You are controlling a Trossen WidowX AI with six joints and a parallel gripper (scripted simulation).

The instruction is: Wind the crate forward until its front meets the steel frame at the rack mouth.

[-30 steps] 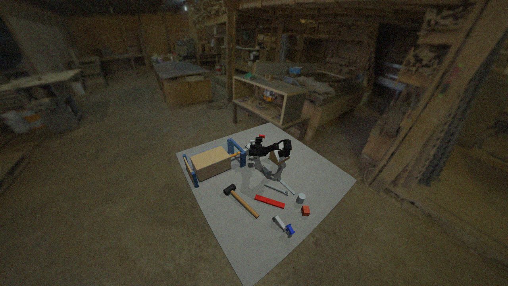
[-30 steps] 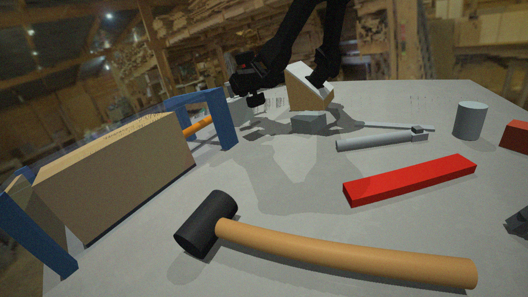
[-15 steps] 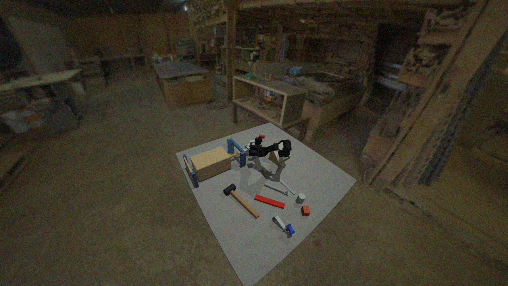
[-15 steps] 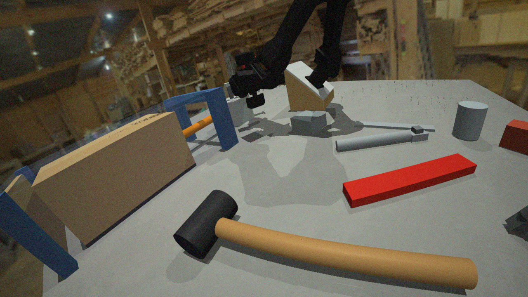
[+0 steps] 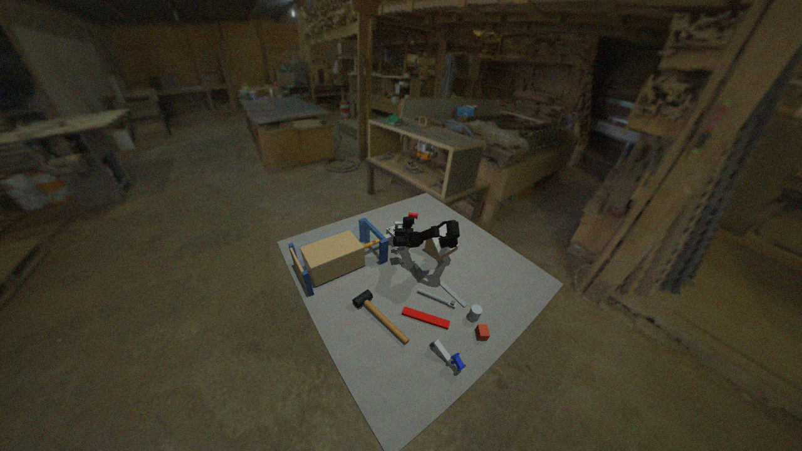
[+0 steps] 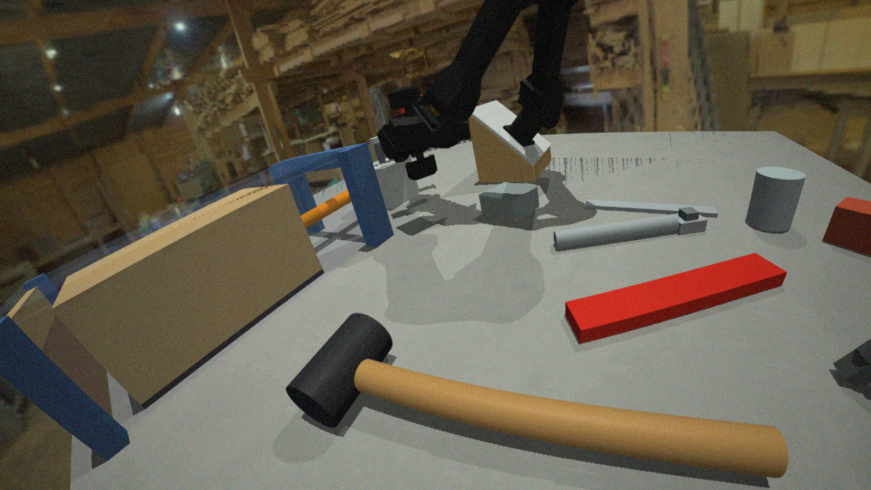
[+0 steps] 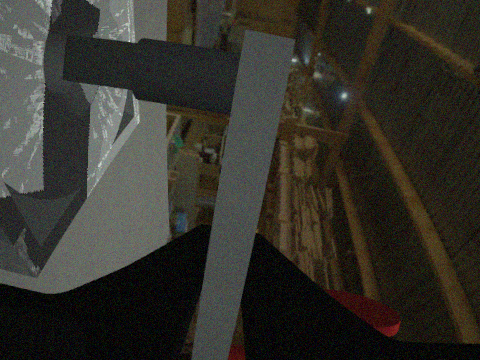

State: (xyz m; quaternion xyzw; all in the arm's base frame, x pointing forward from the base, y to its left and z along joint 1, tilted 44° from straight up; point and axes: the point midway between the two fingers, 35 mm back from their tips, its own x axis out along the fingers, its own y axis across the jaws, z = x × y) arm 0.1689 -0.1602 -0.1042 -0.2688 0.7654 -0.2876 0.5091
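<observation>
Right now my gripper tip is 1 cm to the right of the winch handle with red knob, 1 cm below it and 1 cm past it. Round my gripper tip: grey block (28 cm to the left, 13 cm below, 6 cm ahead); then winch (11 cm below, 3 cm ahead, 2 cm to the right); then flat grey strip (50 cm to the left, 14 cm below, 1 cm ahead).
</observation>
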